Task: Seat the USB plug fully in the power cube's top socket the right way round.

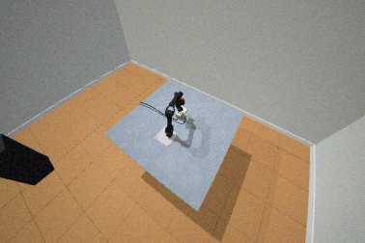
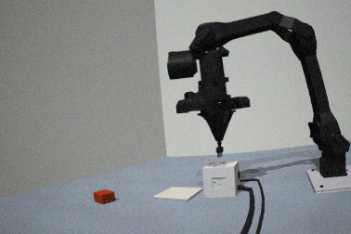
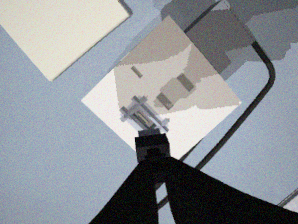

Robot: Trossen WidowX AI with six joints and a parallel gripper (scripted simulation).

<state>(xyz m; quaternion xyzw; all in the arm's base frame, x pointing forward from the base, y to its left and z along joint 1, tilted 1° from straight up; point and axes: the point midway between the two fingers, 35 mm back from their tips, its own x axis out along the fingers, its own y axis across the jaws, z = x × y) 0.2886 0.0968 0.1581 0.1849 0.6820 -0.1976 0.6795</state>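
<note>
Right now my gripper tip is 2 cm above the dark USB plug. Round my gripper tip: flat cream pad (13 cm below, 12 cm ahead, 1 cm to the left); red block (27 cm ahead, 13 cm to the left, 12 cm below).
</note>
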